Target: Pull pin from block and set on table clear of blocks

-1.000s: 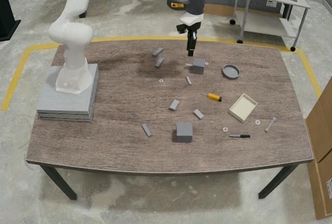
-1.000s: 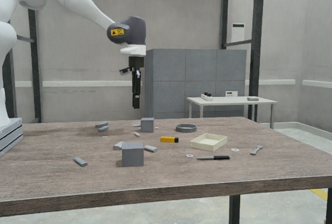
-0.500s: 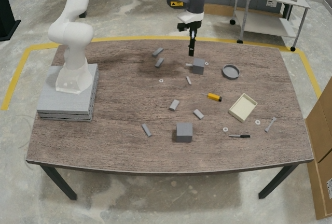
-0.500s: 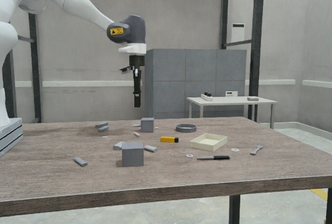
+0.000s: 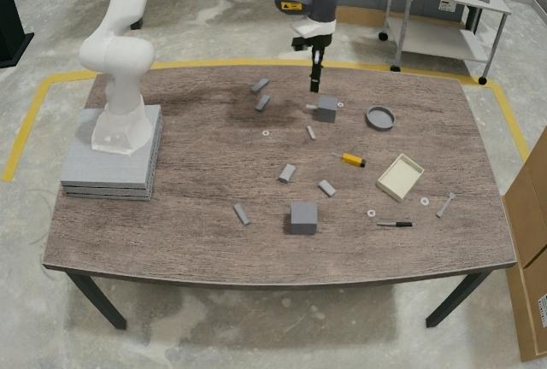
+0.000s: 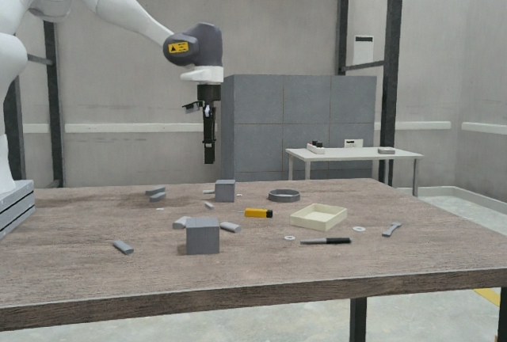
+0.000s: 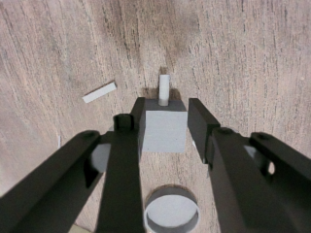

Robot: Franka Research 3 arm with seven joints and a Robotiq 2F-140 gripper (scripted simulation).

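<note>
Right now the small grey block is 120 mm below my hand, 40 mm ahead of it and 10 mm to the right of it. Round my hand: round grey dish (240 mm ahead, 140 mm below, 30 mm to the right); then yellow-handled tool (210 mm to the right, 140 mm below, 100 mm ahead); then cream tray (280 mm to the right, 270 mm ahead, 150 mm below).
</note>
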